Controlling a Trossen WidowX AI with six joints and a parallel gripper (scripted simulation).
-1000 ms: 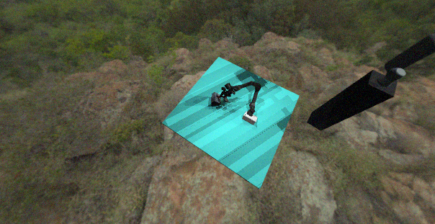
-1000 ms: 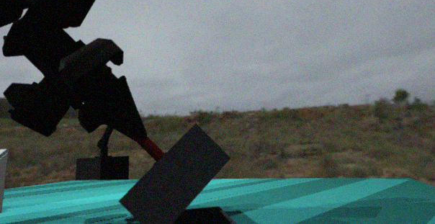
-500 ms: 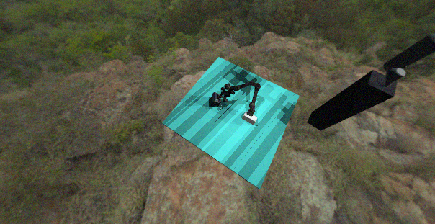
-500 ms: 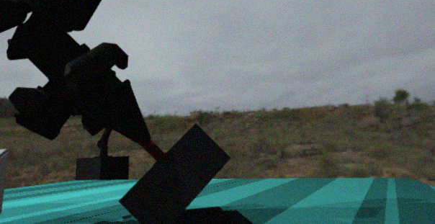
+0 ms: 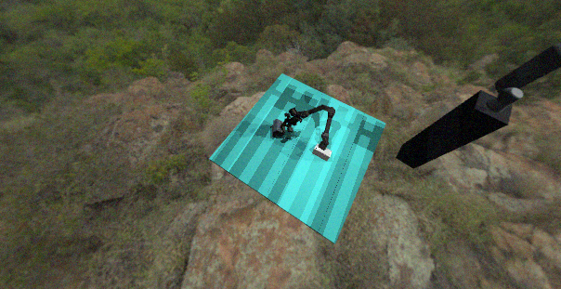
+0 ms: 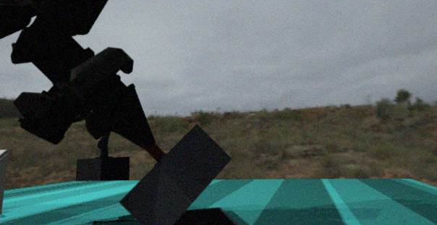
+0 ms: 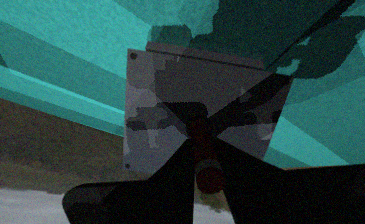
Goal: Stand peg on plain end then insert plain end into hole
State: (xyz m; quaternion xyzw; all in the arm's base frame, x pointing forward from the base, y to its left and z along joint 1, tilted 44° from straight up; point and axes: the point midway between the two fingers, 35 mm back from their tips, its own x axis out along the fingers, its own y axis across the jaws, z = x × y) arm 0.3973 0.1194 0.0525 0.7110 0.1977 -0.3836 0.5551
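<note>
The dark sloped panel is 2 cm ahead of my gripper tip, 2 cm to the left of it and 4 cm below it. Also, from my gripper tip: red peg: 1 cm behind, 1 cm to the right, 1 cm above.
</note>
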